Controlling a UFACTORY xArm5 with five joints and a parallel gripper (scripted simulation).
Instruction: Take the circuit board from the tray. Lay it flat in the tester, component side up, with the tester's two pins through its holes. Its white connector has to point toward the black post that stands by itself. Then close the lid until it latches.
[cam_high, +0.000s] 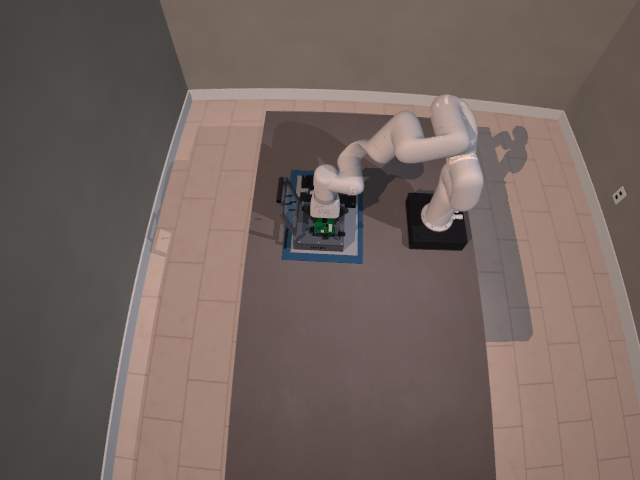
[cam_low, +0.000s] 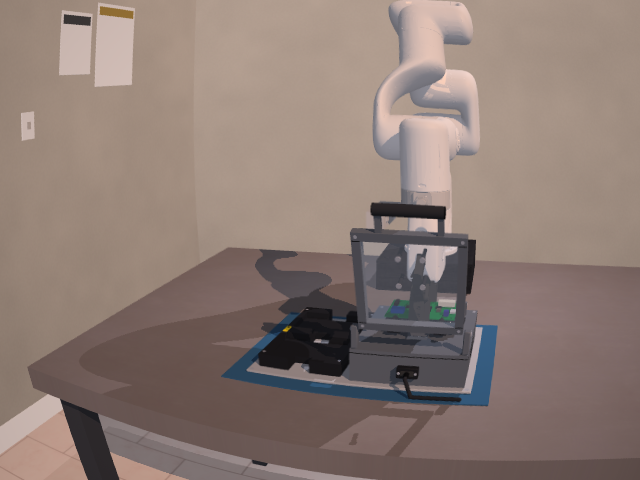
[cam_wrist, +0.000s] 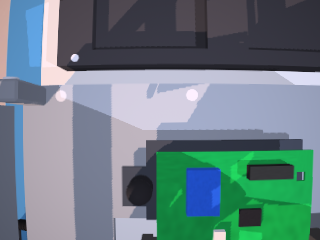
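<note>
The green circuit board lies right at my hand. The rest, counted from my hand: clear lid: 13 cm ahead, 1 cm to the right, 9 cm above; then nest: 1 cm ahead, 1 cm to the left, 2 cm below.
</note>
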